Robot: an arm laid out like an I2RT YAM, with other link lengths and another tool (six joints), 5 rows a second.
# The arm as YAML. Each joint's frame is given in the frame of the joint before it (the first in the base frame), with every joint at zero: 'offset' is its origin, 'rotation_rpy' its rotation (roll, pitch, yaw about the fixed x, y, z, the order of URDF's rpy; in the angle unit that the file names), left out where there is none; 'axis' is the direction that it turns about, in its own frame. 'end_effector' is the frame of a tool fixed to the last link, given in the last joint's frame.
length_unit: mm
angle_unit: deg
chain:
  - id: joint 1
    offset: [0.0, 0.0, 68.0]
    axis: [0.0, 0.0, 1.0]
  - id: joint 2
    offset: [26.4, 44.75, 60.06]
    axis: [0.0, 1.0, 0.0]
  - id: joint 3
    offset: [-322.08, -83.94, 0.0]
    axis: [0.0, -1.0, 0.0]
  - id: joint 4
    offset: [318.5, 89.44, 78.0]
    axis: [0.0, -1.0, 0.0]
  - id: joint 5
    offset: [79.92, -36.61, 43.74]
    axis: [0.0, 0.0, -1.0]
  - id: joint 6
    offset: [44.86, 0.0, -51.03]
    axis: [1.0, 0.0, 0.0]
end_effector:
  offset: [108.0, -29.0, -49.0]
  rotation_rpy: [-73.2, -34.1, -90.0]
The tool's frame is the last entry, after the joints.
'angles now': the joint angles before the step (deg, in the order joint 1, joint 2, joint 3, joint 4, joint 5, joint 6). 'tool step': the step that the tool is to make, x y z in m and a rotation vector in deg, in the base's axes. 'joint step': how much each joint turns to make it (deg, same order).
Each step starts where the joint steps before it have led.
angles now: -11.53, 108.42, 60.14, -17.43, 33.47, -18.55
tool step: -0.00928, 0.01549, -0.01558, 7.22, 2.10, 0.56
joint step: -0.04, 0.02, 0.00, -4.61, -6.39, 2.24
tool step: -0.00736, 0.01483, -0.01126, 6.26, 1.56, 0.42
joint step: 0.00, 0.00, 0.00, -3.41, -5.67, 1.53
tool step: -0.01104, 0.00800, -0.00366, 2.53, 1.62, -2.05
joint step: 0.04, -0.02, 0.02, -3.10, -1.55, 2.75
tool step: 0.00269, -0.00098, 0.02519, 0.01, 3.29, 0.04
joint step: 0.15, 0.00, 4.92, -8.14, 0.65, -0.02
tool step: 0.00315, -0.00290, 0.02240, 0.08, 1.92, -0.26
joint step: -0.22, 0.00, 4.21, -6.11, 0.31, 0.00
